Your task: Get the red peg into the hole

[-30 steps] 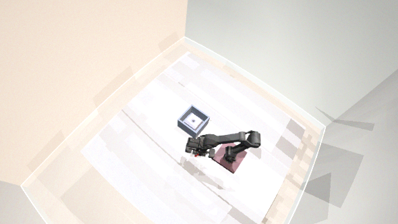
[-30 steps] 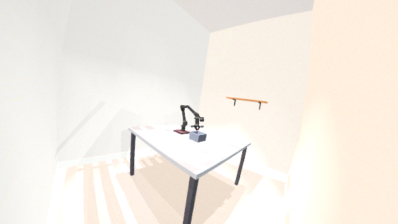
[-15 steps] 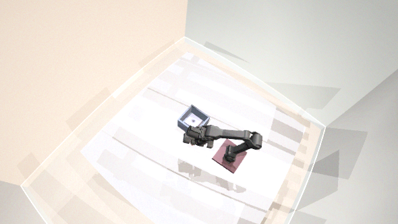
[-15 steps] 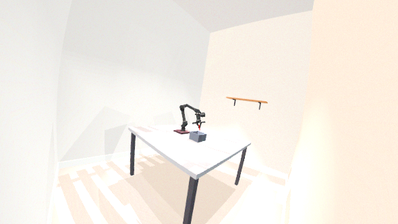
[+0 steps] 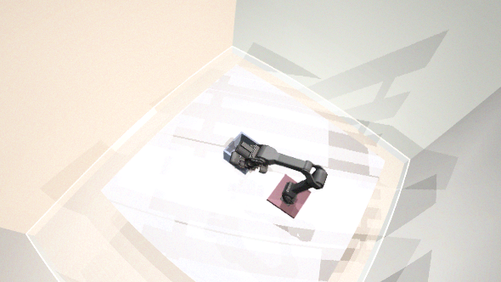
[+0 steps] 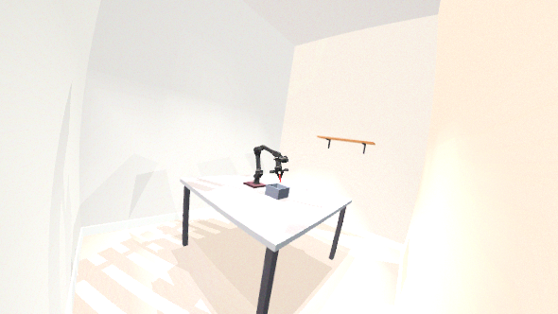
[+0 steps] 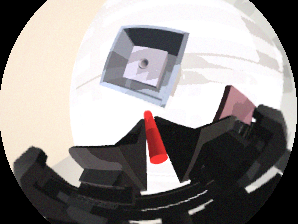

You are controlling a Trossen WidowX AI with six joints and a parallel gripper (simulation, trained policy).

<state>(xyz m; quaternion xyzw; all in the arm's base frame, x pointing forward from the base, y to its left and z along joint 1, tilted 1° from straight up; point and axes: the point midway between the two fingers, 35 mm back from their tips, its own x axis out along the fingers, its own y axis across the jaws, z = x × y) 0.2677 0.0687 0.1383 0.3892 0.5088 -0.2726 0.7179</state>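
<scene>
My gripper tip is now 10 mm below the red peg and 10 mm past it. Also, from my gripper tip: pale plate: 90 mm to the right, 90 mm below, 70 mm ahead; grey box: 110 mm below, 90 mm to the right, 70 mm ahead.
</scene>
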